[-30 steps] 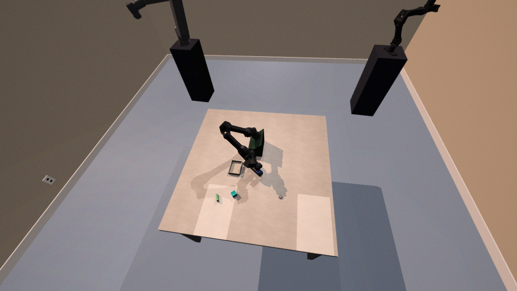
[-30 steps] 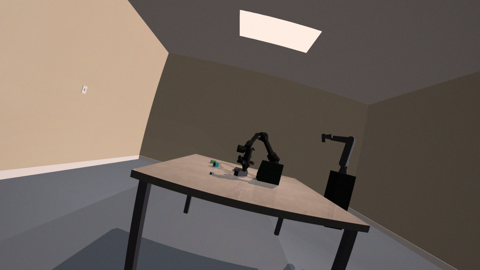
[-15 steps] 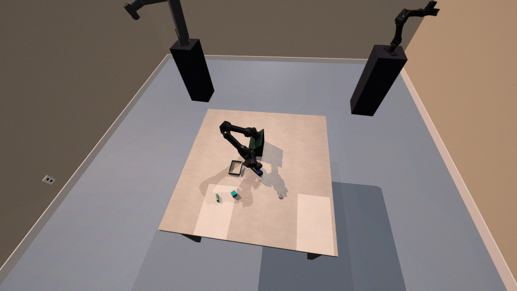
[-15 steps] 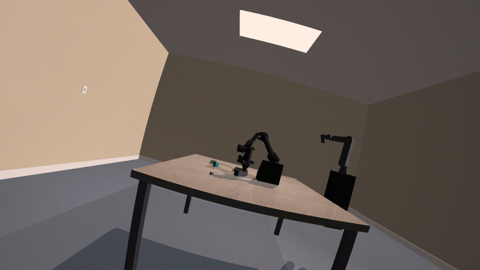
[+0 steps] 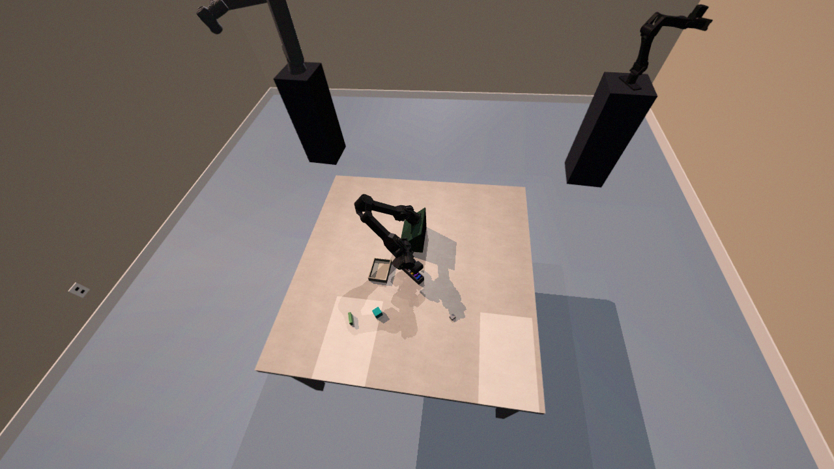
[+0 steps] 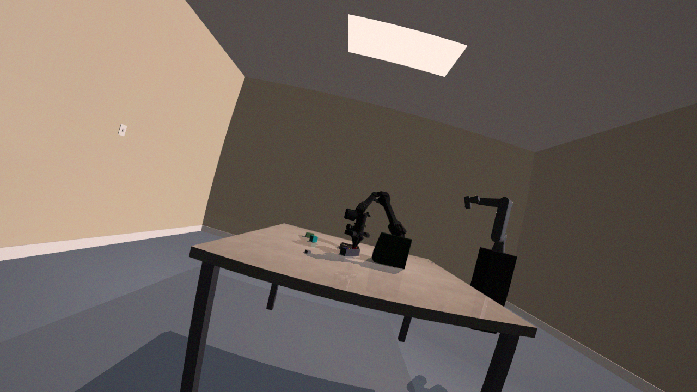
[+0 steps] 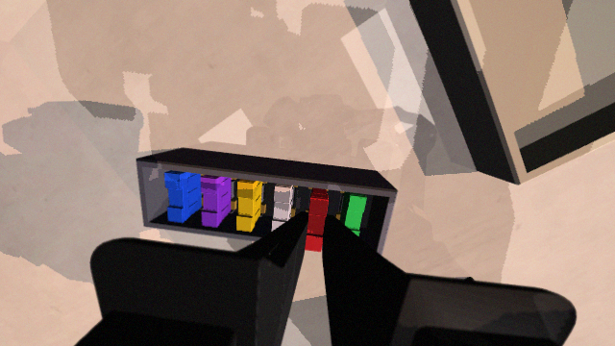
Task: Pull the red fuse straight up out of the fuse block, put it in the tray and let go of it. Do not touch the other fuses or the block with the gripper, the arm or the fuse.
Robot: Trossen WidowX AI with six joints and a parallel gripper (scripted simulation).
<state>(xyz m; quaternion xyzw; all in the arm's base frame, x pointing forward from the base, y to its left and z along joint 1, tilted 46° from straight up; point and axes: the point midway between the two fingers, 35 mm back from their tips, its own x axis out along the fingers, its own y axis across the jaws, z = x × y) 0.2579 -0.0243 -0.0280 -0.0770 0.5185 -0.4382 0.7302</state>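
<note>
The white fuse is 10 mm ahead of my gripper tip, 20 mm to the left of it and 20 mm below it. The rest, counted from my gripper tip: green fuse (10 mm behind, 20 mm to the right, 20 mm below); red fuse (10 mm below); yellow fuse (20 mm ahead, 30 mm to the left, 20 mm below).
</note>
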